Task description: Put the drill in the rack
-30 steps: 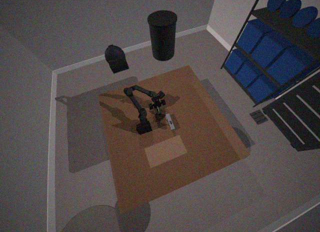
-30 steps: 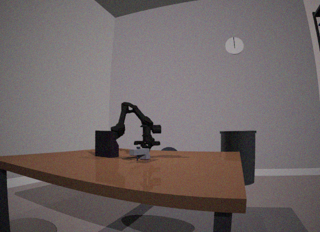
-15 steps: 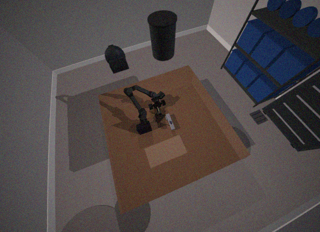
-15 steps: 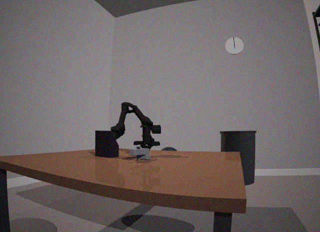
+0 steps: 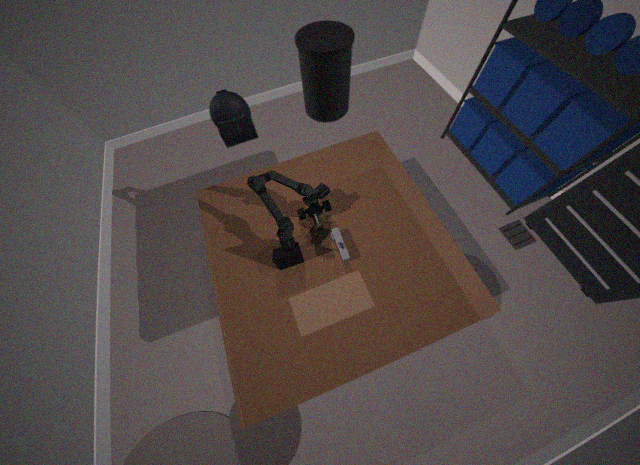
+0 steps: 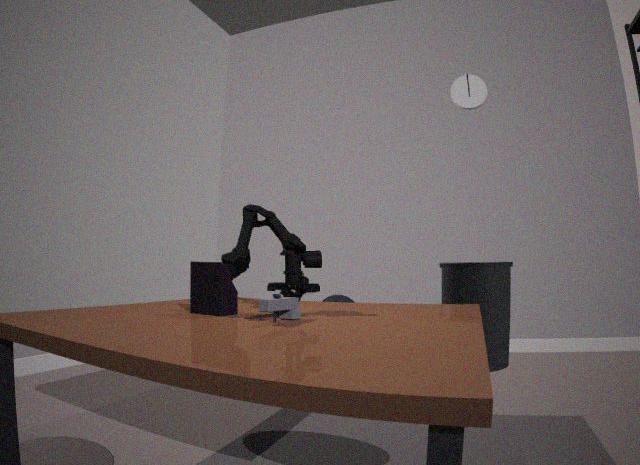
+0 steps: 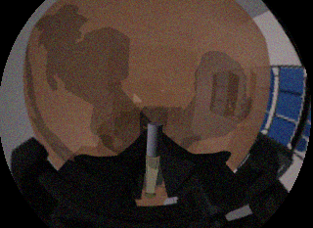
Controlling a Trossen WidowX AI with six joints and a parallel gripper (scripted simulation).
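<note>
The drill is 4 cm to the right of my gripper tip and 4 cm above it. The rest, counted from my gripper tip: thin dark pin 8 cm ahead, 25 cm to the right, 5 cm above; then greenish rack 6 cm to the right, 1 cm above; then light grey block 8 cm ahead, 22 cm to the right, 4 cm above.
</note>
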